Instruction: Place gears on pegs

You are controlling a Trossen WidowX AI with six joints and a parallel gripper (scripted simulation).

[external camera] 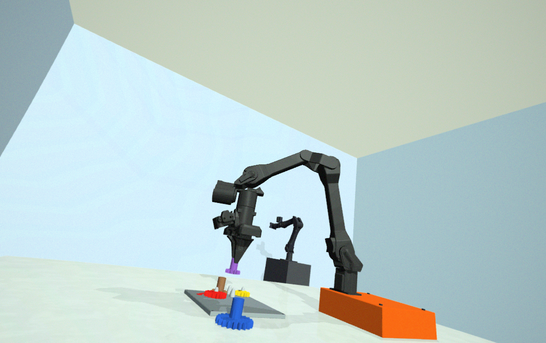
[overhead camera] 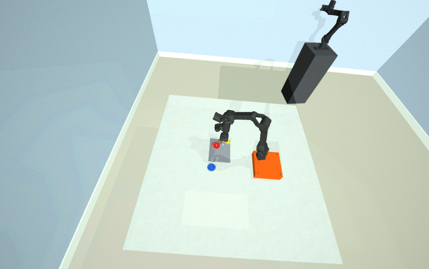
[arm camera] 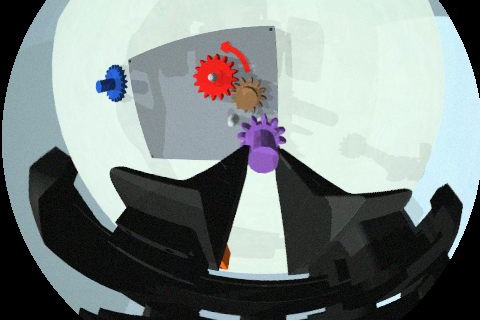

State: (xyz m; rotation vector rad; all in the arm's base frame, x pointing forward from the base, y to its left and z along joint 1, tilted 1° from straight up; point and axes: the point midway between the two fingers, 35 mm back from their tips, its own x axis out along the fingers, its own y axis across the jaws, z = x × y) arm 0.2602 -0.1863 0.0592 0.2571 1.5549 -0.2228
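My gripper tip is now 30 mm short of the brown gear, 10 mm to the right of it and 60 mm above it. Round my gripper tip: yellow gear (40 mm behind, 10 mm to the left, 70 mm below); then purple gear (10 mm below); then red gear (60 mm ahead, 40 mm to the left, 70 mm below).
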